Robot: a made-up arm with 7 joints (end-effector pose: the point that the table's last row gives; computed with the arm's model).
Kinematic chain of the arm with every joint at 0, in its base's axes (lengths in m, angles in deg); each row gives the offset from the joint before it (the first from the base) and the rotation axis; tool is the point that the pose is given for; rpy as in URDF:
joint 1: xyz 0 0 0.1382 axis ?
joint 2: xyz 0 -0.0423 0.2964 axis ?
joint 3: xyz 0 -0.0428 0.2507 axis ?
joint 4: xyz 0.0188 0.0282 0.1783 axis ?
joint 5: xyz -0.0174 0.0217 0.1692 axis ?
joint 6: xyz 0 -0.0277 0.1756 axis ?
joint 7: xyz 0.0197 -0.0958 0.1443 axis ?
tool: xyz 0 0 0 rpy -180 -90 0
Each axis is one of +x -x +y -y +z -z.
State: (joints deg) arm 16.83 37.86 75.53 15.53 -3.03 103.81 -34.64
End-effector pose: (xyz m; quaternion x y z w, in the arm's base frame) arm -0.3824 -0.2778 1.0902 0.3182 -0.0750 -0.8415 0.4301
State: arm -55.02 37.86 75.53 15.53 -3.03 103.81 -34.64
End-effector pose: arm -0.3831 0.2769 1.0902 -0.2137 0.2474 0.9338 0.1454
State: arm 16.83 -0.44 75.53 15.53 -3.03 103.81 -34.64
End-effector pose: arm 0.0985 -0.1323 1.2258 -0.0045 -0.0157 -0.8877 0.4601
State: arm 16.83 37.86 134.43 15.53 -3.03 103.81 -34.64
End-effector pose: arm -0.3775 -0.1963 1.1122 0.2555 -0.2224 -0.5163 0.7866
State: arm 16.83 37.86 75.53 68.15 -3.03 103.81 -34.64
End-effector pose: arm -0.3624 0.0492 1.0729 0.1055 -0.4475 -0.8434 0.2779
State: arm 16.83 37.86 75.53 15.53 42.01 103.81 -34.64
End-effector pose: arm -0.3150 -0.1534 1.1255 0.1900 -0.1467 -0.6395 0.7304
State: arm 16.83 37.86 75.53 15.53 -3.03 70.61 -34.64
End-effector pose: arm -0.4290 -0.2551 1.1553 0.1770 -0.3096 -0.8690 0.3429
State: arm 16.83 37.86 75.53 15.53 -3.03 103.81 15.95
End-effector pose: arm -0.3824 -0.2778 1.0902 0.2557 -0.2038 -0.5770 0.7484
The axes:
joint 1: +z
joint 2: -y
joint 3: +z
joint 4: +y
joint 5: +z
joint 6: -y
joint 7: +x

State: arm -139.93 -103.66 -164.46 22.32 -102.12 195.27 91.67
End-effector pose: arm -0.5718 -0.3106 0.2276 -0.5689 0.4694 0.5785 0.3483
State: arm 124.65 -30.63 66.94 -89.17 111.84 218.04 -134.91
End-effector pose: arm 0.1345 0.1645 0.9833 -0.7773 -0.0827 0.4452 0.4368
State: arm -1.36 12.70 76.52 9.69 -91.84 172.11 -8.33
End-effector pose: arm -0.2548 -0.1394 1.0485 -0.7286 0.1006 0.6671 0.1181
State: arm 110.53 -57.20 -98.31 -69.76 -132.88 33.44 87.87
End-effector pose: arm -0.5165 0.4255 0.5186 0.5510 0.2795 -0.6891 0.3787
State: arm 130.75 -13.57 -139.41 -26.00 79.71 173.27 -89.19
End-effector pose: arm -0.0204 0.1618 1.0756 0.3294 0.5677 -0.7466 0.1086
